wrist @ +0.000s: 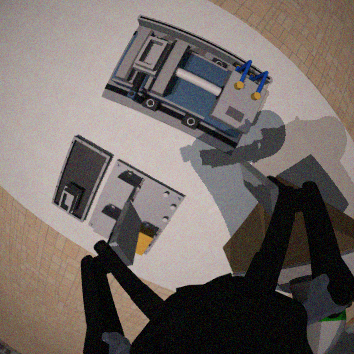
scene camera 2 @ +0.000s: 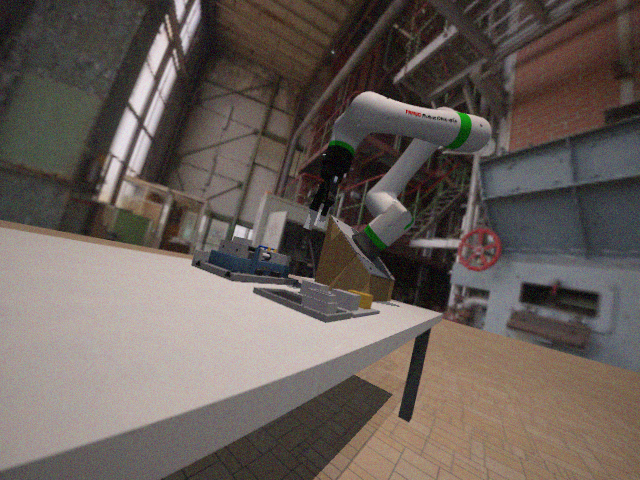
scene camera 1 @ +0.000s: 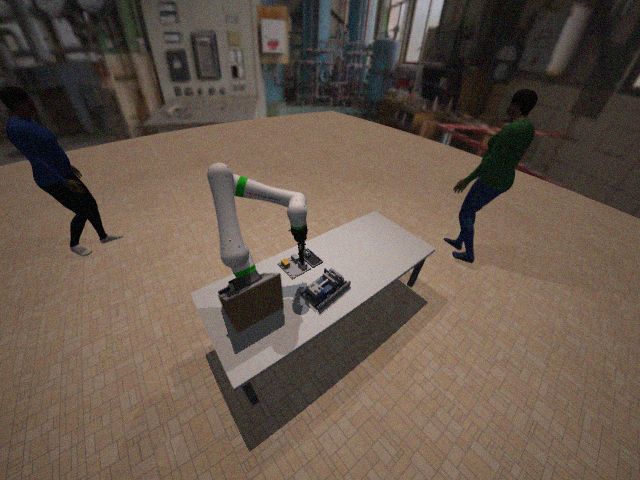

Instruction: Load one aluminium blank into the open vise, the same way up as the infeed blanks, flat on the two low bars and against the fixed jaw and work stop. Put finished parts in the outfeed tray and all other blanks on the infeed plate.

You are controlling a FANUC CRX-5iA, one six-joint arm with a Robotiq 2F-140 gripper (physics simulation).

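Places are measured from the arm's base along level axes (x ahead, y left, z up), in metres.
Pixels of known places: gripper, between the fingertips: (wrist: pixel 187 193) (scene camera 2: pixel 312 228); arm's base, origin of its link: (scene camera 2: pixel 363 247) (scene camera 1: pixel 250 283).
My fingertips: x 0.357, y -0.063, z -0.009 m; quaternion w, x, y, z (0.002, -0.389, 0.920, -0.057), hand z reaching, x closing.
For each thing: its middle in the pictures, then the offset to it from my fingertips.
- infeed plate, middle of its body: (wrist: pixel 131 211) (scene camera 2: pixel 335 302) (scene camera 1: pixel 294 265) dx +0.049, dy +0.154, dz -0.197 m
- yellow block, middle of its body: (wrist: pixel 140 239) (scene camera 2: pixel 359 299) (scene camera 1: pixel 285 263) dx +0.006, dy +0.203, dz -0.175 m
- vise, middle of its body: (wrist: pixel 187 78) (scene camera 2: pixel 253 261) (scene camera 1: pixel 325 285) dx +0.057, dy -0.155, dz -0.151 m
- pocketed grey part, middle of its body: (wrist: pixel 151 55) (scene camera 2: pixel 241 243) dx +0.125, dy -0.154, dz -0.103 m
My gripper (scene camera 1: pixel 302 261) (scene camera 2: pixel 314 220) (wrist: pixel 187 193) is open and empty, raised above the table; its left finger partly covers the infeed plate in the wrist view. The infeed plate (wrist: pixel 157 195) (scene camera 2: pixel 368 312) carries low grey blanks (scene camera 1: pixel 302 266) (scene camera 2: pixel 347 299), whose shaded sides show in the wrist view, and a yellow block (scene camera 1: pixel 285 262) (scene camera 2: pixel 364 299) (wrist: pixel 144 243). The outfeed tray (wrist: pixel 85 167) holds a grey part (wrist: pixel 69 198) at its lower end. The vise (scene camera 1: pixel 325 289) (scene camera 2: pixel 250 261) (wrist: pixel 200 97) has a pocketed grey part (wrist: pixel 151 54) between its jaws; its seating is unclear.
Two blue levers with yellow ends (wrist: pixel 244 73) stand at one end of the vise. The arm's brown pedestal (scene camera 1: pixel 253 304) (scene camera 2: pixel 338 258) (wrist: pixel 248 242) stands on the table near the plate and vise. Two people (scene camera 1: pixel 46 155) (scene camera 1: pixel 504 155) stand on the floor away from the table.
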